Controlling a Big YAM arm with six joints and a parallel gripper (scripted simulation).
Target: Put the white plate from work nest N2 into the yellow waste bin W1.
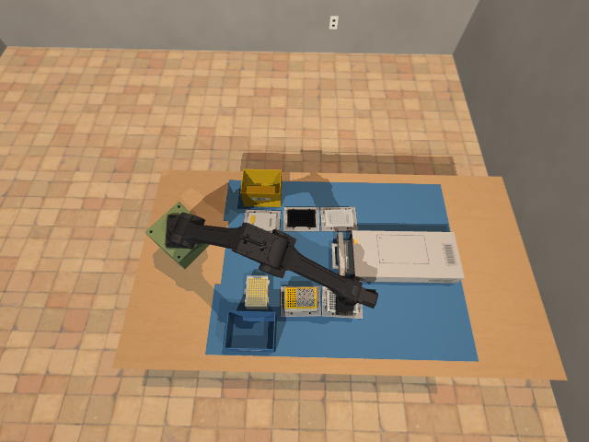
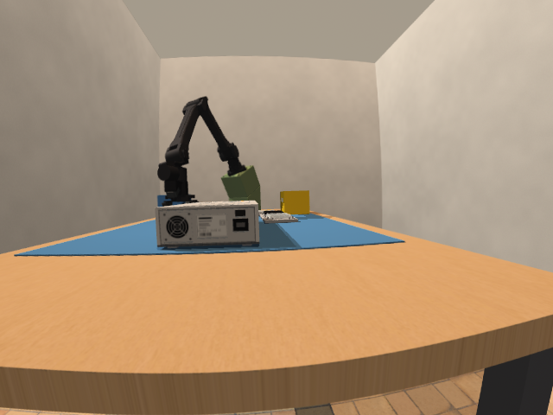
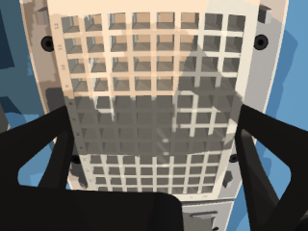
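Right now my hand is right at the white plate. Also, from my hand: black plate (400 mm to the left, 120 mm behind); blue bin (370 mm behind, 80 mm to the right, 20 mm above); instrument box (210 mm ahead, 160 mm to the left, 20 mm above).
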